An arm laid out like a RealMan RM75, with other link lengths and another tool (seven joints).
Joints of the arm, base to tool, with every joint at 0 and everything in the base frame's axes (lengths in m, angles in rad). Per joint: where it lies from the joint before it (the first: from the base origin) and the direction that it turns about. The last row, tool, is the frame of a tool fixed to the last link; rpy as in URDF.
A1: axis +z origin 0 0 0.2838
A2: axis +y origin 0 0 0
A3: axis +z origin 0 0 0.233
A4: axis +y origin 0 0 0
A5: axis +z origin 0 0 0.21
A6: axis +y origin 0 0 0
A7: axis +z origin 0 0 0.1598
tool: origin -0.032 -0.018 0.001 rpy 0.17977 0 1.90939
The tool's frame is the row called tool.
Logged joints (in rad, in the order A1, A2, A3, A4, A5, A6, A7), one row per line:
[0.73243, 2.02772, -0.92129, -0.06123, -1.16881, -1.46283, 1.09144]
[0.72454, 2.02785, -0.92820, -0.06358, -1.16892, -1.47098, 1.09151]
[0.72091, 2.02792, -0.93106, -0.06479, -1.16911, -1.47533, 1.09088]
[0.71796, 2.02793, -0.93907, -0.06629, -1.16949, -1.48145, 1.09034]
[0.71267, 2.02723, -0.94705, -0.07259, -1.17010, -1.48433, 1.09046]
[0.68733, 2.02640, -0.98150, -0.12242, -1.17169, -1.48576, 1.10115]
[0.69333, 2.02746, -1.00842, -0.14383, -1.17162, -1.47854, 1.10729]
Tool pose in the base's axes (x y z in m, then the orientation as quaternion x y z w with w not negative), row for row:
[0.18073, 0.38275, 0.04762, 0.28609, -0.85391, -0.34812, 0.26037]
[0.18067, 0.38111, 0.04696, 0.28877, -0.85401, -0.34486, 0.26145]
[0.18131, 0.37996, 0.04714, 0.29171, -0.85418, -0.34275, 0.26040]
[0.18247, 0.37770, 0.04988, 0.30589, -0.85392, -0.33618, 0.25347]
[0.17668, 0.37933, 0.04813, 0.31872, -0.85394, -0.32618, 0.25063]
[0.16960, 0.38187, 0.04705, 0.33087, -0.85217, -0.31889, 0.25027]
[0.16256, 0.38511, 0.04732, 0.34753, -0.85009, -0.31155, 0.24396]
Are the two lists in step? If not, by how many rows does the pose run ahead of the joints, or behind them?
The pose runs 2 rows ahead of the joints: the pose in row i belongs to the joints in row i + 2.
